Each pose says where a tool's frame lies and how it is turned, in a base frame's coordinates. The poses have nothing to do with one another.
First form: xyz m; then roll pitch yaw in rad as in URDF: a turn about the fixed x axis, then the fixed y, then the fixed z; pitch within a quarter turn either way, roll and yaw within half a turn.
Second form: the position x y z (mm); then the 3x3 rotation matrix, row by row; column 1 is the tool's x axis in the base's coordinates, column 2 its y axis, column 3 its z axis. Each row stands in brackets. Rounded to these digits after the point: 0 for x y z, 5 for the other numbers.
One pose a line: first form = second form
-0.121 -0.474 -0.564 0.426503 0.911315 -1.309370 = [-121 -474 -564], [[0.15836 0.96399 -0.21367], [-0.59189 -0.08053 -0.80199], [-0.79031 0.25347 0.55782]]
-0.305 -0.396 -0.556 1.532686 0.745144 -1.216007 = [-305 -396 -556], [[0.25533 0.27112 -0.92806], [-0.68921 -0.62215 -0.37137], [-0.67808 0.73446 0.02800]]
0.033 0.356 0.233 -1.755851 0.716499 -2.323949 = [33 356 233], [[-0.51577 0.30727 0.79973], [-0.55015 0.59679 -0.58411], [-0.65675 -0.74123 -0.13876]]
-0.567 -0.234 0.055 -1.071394 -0.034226 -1.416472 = [-567 -234 55], [[0.15362 0.47783 0.86492], [-0.98754 0.04393 0.15113], [0.03422 -0.87735 0.47862]]
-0.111 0.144 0.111 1.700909 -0.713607 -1.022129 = [-111 144 111], [[0.39430 -0.44920 -0.80171], [-0.64504 0.48610 -0.58960], [0.65456 0.74962 -0.09809]]
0.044 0.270 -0.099 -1.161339 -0.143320 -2.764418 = [44 270 -99], [[-0.92018 0.02481 0.39072], [-0.36452 -0.41838 -0.83191], [0.14283 -0.90793 0.39403]]
